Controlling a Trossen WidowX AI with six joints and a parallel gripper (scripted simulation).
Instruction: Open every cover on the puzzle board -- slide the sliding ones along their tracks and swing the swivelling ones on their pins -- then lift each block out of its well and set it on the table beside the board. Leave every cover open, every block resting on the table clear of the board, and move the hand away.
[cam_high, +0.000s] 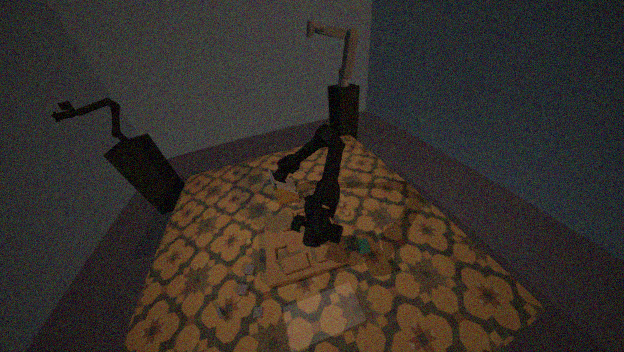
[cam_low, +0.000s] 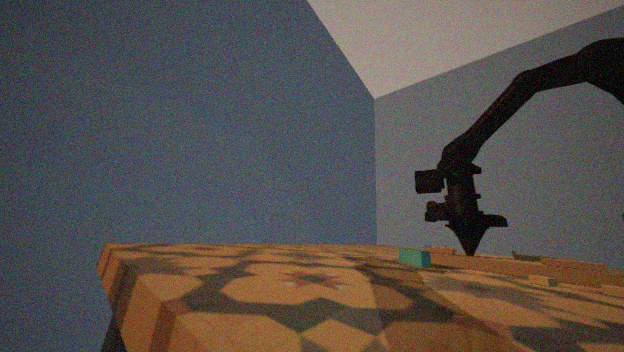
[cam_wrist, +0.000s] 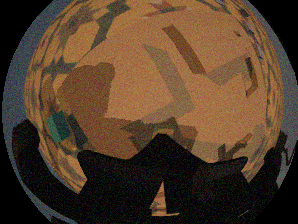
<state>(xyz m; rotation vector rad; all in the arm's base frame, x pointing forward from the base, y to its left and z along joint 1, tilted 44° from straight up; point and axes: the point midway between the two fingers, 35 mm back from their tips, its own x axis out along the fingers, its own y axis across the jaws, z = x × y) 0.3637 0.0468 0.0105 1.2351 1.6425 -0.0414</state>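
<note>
The tan puzzle board lies 4 cm behind my gripper tip and 4 cm to the right of it. Also, from my gripper tip: teal block: 11 cm ahead, 14 cm to the left, 1 cm below.
</note>
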